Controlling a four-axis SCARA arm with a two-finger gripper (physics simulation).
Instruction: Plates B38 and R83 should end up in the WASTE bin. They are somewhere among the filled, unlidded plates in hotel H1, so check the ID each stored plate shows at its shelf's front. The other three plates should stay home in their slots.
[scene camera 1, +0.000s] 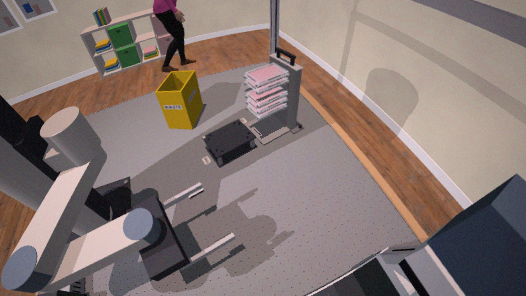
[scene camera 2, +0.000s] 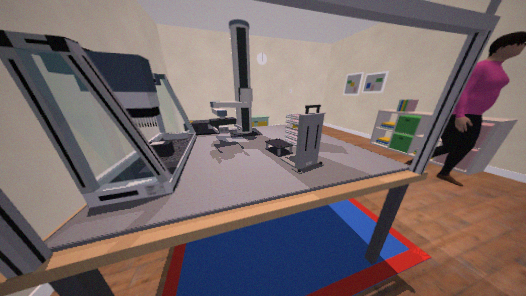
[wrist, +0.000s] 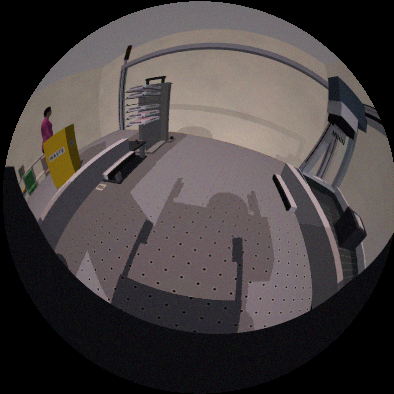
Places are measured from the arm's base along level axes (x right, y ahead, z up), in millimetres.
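Where they show: gripper, fingertip midpoint: (scene camera 1: 216, 209) (scene camera 2: 230, 130) (wrist: 203, 152); arm's base, link origin: (scene camera 1: 98, 221) (scene camera 2: 244, 133).
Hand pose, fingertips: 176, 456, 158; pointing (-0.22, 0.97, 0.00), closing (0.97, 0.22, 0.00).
Things, the pixels of their top centre, and the offset from my fingertips, as dx, dy, dz. "spot": a spot on its surface instead.
- yellow WASTE bin, top centre: (scene camera 1: 175, 80) (wrist: 58, 131) -569, -21, +55
- grey machine, surface spot: (scene camera 1: 485, 230) spot: +308, +242, +318
Hotel H1 (scene camera 1: 294, 95) (scene camera 2: 311, 142) (wrist: 162, 115) is a grey upright tower with a black top handle. Pinkish plates (scene camera 1: 267, 94) (wrist: 145, 120) lie stacked on its shelves, with a gap below the upper ones. Their IDs are too small to read. The yellow WASTE bin (scene camera 1: 180, 109) (wrist: 62, 156) stands to the left of the hotel in scene camera 1; it does not show in scene camera 2. My gripper (scene camera 1: 216, 211) (wrist: 203, 152) is open and empty, its two long fingers wide apart above the mat, well away from the hotel and short of the black stand.
A low black stand (scene camera 1: 229, 139) (scene camera 2: 279, 145) is on the mat in front of the hotel. A large dark-blue and grey machine (scene camera 1: 485, 230) (scene camera 2: 120, 75) (wrist: 345, 111) stands on the opposite side. A person (scene camera 1: 172, 32) (scene camera 2: 480, 95) (wrist: 46, 129) is beyond the table, near a shelf unit.
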